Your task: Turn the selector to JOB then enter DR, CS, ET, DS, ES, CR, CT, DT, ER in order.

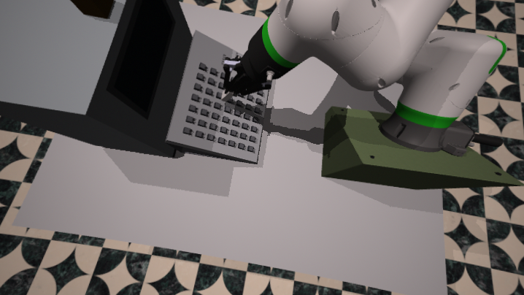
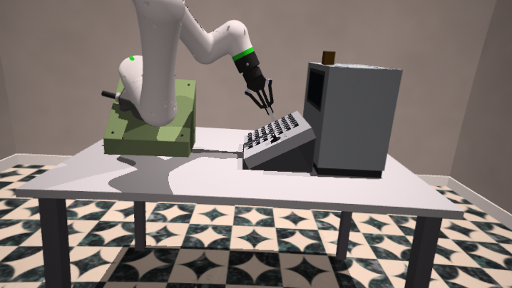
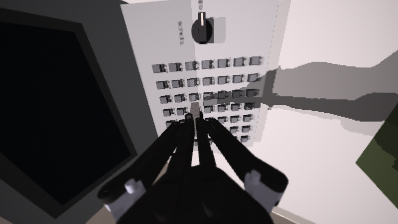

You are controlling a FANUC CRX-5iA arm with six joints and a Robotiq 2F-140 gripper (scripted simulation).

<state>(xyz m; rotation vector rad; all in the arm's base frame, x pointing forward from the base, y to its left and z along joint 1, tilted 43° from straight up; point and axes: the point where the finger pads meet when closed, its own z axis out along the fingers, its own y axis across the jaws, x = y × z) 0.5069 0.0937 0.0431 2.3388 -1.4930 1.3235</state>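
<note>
The key lies 2 cm behind my hand, 2 cm to the left of it and 9 cm below it. Also, from my hand: black selector knob 3 cm ahead, 14 cm to the right, 6 cm below; grey keypad 4 cm ahead, 2 cm to the right, 11 cm below.
</note>
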